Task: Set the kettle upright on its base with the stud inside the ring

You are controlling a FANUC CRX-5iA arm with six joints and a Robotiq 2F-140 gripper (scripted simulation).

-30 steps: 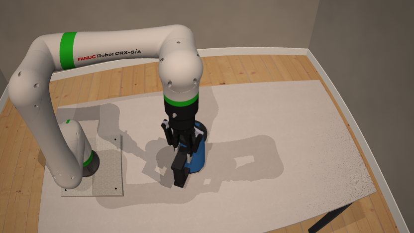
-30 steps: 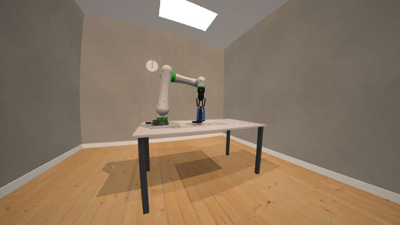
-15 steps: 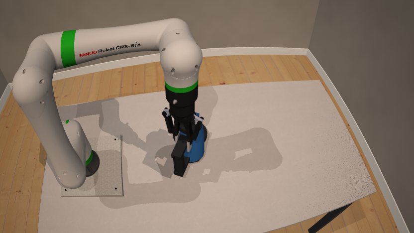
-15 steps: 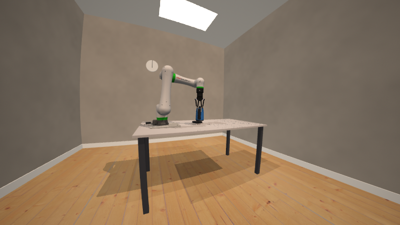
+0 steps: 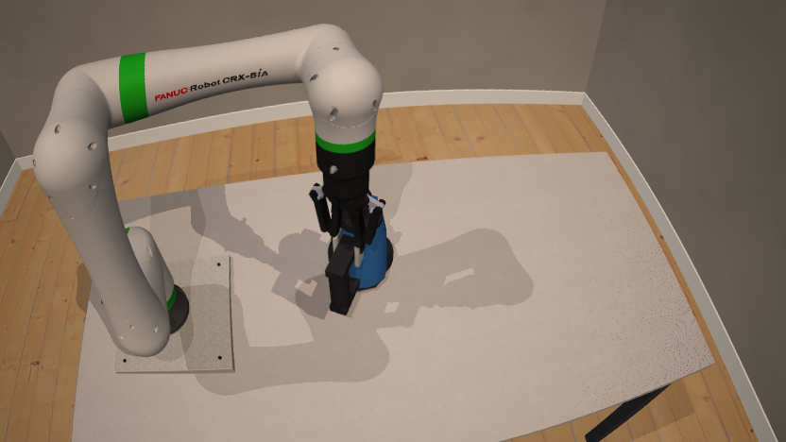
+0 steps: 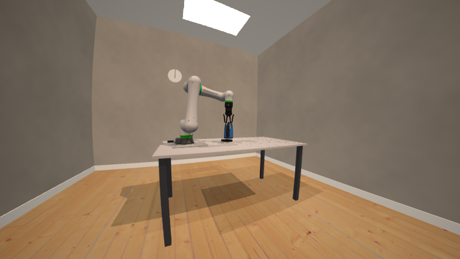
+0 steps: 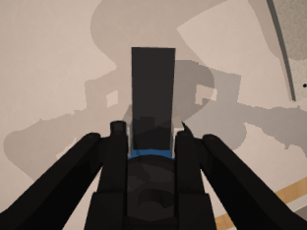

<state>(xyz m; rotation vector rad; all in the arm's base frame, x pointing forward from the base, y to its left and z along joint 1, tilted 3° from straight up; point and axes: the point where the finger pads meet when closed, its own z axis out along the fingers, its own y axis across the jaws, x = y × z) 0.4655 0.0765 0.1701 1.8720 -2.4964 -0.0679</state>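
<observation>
My hand is 10 mm short of the kettle, 30 mm to the right of it and 50 mm above it. Round my hand: round black base (10 mm ahead, 140 mm to the left, 190 mm below).
</observation>
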